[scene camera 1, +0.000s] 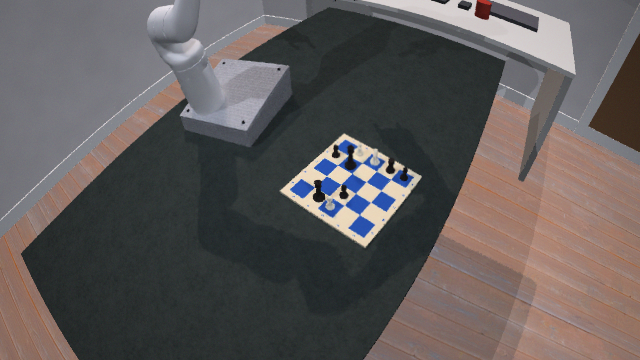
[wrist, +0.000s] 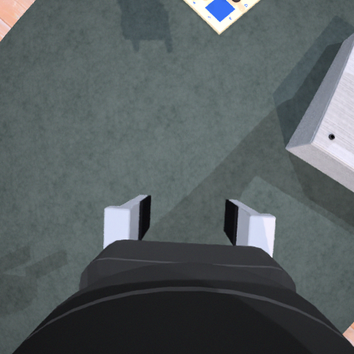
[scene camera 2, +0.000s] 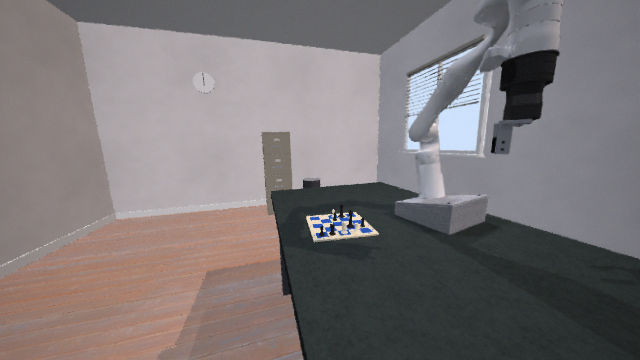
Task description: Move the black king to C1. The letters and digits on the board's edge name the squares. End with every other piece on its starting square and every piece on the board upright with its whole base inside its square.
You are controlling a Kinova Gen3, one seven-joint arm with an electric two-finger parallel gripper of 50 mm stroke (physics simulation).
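Frame: origin at the arm's base, x back, y right, z up, level; metres.
Where they show: gripper, fingertip midpoint: [scene camera 2: 499, 153]; arm's base at its link origin: [scene camera 1: 209, 102] [scene camera 2: 431, 196].
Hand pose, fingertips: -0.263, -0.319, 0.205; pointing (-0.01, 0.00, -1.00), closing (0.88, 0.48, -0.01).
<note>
Each offset is from my fingertips to the top centre of the thing, as dx, dy, dz.
The chessboard @(-0.167, +0.390, -0.266) [scene camera 1: 286, 191] [scene camera 2: 345, 239] [wrist: 219, 30] lies on the dark table mat. The tallest black piece, which looks like the king @(-0.142, +0.346, -0.203) [scene camera 1: 350, 159] [scene camera 2: 351, 220], stands upright on a blue square near the board's upper left edge in the first scene view. Another tall black piece @(-0.115, +0.451, -0.213) [scene camera 1: 318, 192] [scene camera 2: 341, 211] stands near the left corner, beside a pale piece @(-0.144, +0.464, -0.234) [scene camera 1: 329, 204] and a small black piece @(-0.159, +0.427, -0.234) [scene camera 1: 343, 192]. The edge letters are too small to tell which square is C1. My gripper [scene camera 2: 501, 141] [wrist: 187, 213] is open and empty, high above the mat and away from the board.
A small black piece @(-0.101, +0.329, -0.234) [scene camera 1: 336, 151], two pale pieces @(-0.148, +0.304, -0.234) [scene camera 1: 360, 150] @(-0.189, +0.317, -0.226) [scene camera 1: 375, 157] and two black pieces @(-0.229, +0.326, -0.233) [scene camera 1: 390, 165] @(-0.263, +0.335, -0.234) [scene camera 1: 404, 174] stand along the board's upper side. The arm's grey base block [scene camera 1: 250, 100] [scene camera 2: 450, 212] [wrist: 325, 130] is beside the board. A white desk [scene camera 1: 555, 45] stands behind.
</note>
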